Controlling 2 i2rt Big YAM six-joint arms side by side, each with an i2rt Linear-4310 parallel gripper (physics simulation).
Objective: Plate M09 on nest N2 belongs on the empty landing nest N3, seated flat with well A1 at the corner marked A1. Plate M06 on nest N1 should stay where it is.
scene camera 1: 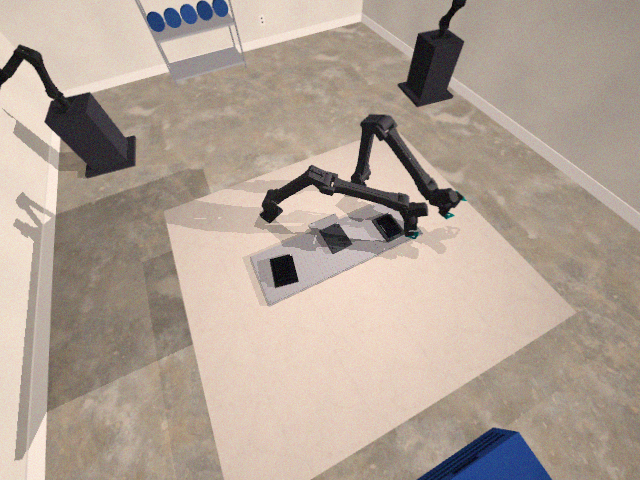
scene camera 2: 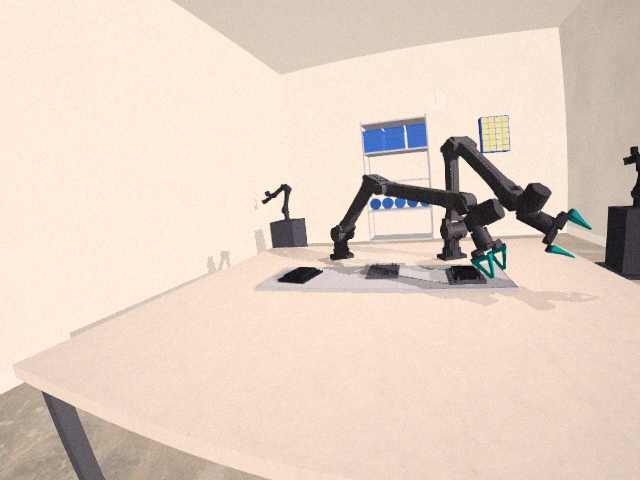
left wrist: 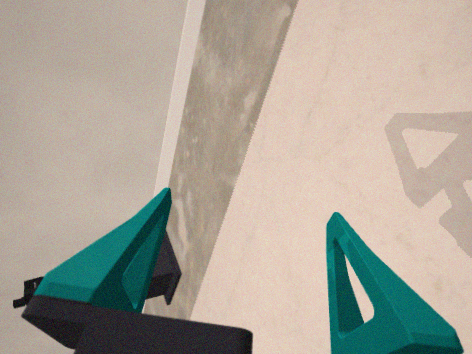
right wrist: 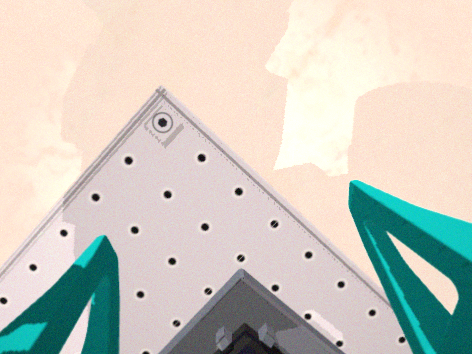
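Observation:
A black plate [scene camera 1: 387, 226] [scene camera 2: 463, 272] [right wrist: 246, 346] sits on a grey nest [right wrist: 240, 296] at the right end of the perforated board [scene camera 1: 323, 271] [scene camera 2: 338, 282] [right wrist: 150, 212]. Another black plate [scene camera 1: 283, 270] [scene camera 2: 299, 274] lies at the left end. The empty grey nest [scene camera 1: 336, 238] [scene camera 2: 382, 271] is between them. Plate and nest labels are unreadable. My right gripper [scene camera 1: 412, 234] [scene camera 2: 497, 272] [right wrist: 231, 219] is open and low beside the right-hand plate, over the board's right end; that plate is mostly cut off in the right wrist view. My left gripper [scene camera 1: 456, 207] [scene camera 2: 582, 242] [left wrist: 251, 206] is open and empty, away from the plates.
The board lies on a pale table [scene camera 1: 392, 335] [scene camera 2: 310, 361] [left wrist: 300, 150]. My left arm is raised behind my right arm, and the two grippers are close together in scene camera 1. Dark pedestals [scene camera 1: 435, 67] [scene camera 2: 288, 232] and a shelf rack stand beyond the table.

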